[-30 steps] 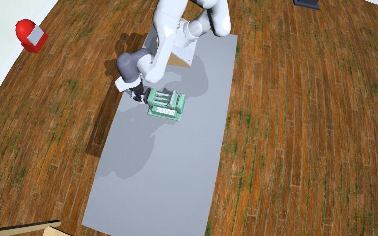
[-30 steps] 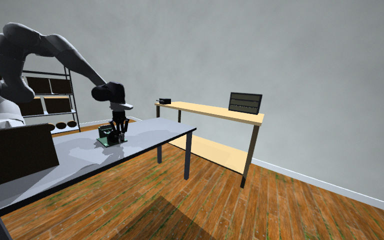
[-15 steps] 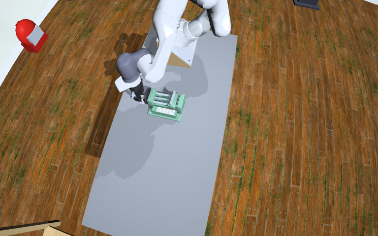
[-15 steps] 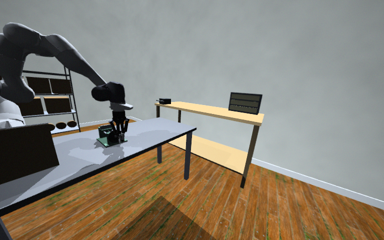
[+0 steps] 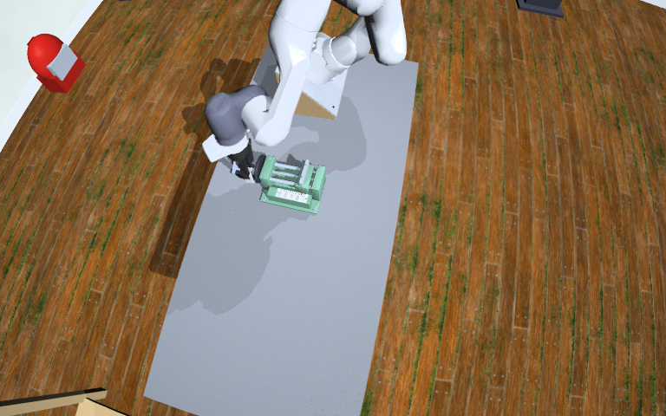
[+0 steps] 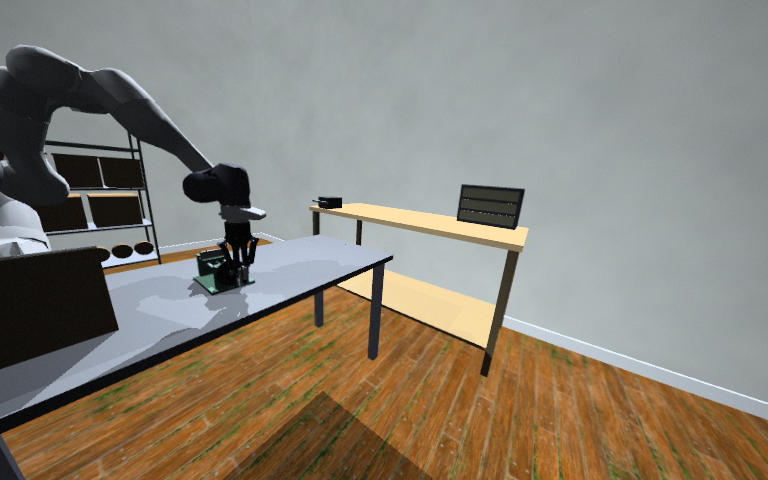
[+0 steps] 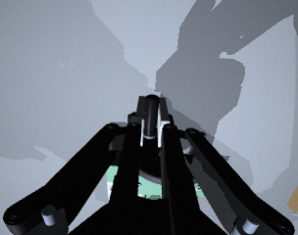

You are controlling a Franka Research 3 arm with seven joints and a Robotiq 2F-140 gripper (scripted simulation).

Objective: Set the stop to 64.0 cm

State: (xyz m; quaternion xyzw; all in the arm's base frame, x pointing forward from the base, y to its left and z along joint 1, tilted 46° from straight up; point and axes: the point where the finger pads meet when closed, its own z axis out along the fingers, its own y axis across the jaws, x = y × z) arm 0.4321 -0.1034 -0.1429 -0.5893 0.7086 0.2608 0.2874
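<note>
Now: the dark handwheel 20 mm to the left of my hand and 10 mm below it. Round my hand: stop carriage: 190 mm to the left, 30 mm above, 10 mm ahead.
</note>
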